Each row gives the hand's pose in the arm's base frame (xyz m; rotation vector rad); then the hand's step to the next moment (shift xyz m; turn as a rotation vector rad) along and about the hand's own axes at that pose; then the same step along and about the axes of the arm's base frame.
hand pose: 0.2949 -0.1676 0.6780 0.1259 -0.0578 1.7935
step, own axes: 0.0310 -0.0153 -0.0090 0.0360 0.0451 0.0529
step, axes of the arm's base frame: 0.0076 0.0344 -0.0058 -0.0490 0.0190 0.0580
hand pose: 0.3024 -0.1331 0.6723 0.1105 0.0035 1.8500
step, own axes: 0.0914 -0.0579 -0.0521 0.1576 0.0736 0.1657
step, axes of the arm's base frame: 0.0264 0.1066 -0.0485 -0.1009 0.1215 0.1810
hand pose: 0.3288 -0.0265 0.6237 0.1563 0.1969 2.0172
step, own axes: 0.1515 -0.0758 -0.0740 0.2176 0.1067 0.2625
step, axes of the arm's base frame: -0.0143 0.1638 -0.0845 -0.1370 0.1679 0.2840
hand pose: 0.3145 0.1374 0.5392 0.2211 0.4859 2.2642
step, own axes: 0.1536 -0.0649 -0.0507 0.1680 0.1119 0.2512
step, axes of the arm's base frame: -0.0748 0.1398 -0.0723 -0.1108 0.1249 0.2756
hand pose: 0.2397 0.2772 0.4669 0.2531 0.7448 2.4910
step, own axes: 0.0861 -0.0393 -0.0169 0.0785 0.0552 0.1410
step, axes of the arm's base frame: -0.0613 0.0661 -0.0335 -0.0456 0.0671 0.1501
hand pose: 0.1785 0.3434 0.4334 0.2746 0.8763 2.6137
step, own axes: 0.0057 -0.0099 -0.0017 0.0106 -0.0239 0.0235
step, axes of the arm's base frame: -0.0029 0.0087 -0.0070 0.0040 0.0346 0.0046
